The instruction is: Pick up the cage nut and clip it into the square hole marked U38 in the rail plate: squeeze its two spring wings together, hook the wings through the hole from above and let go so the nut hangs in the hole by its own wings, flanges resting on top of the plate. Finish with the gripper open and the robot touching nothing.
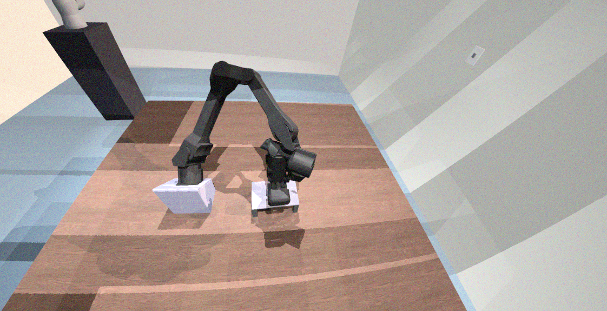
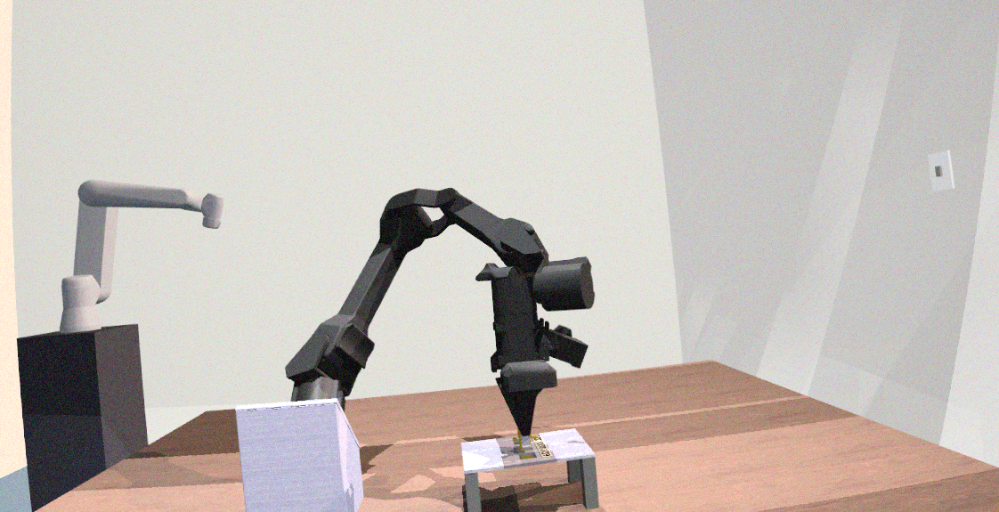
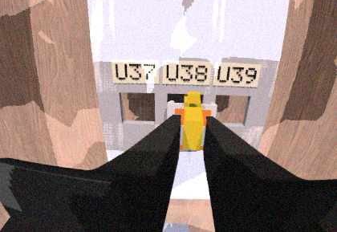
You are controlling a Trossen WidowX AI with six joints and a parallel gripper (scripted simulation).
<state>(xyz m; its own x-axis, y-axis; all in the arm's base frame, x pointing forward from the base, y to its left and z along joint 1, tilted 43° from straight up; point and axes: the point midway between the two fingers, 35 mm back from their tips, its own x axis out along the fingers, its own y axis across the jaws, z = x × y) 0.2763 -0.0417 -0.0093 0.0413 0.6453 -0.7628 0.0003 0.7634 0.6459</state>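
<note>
The cage nut lies 10 mm below my gripper tip.
</note>
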